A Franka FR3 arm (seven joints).
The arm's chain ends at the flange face. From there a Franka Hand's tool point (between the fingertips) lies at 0.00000 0.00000 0.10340 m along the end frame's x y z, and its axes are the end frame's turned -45 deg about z.
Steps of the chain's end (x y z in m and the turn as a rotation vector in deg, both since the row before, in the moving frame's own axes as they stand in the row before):
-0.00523, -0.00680, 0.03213, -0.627, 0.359, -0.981
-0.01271, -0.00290, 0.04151, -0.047, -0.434, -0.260
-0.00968, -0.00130, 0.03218, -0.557, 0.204, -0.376
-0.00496, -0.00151, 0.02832, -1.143, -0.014, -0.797
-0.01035, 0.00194, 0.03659, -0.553, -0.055, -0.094
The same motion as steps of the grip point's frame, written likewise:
0.00078, -0.00725, 0.03212, -0.697, -0.190, -0.981
-0.00755, -0.01153, 0.04151, 0.274, -0.340, -0.260
-0.00637, -0.00679, 0.03217, -0.538, -0.250, -0.376
-0.00391, -0.00312, 0.02830, -0.798, -0.818, -0.797
-0.00947, -0.00531, 0.03659, -0.352, -0.430, -0.094

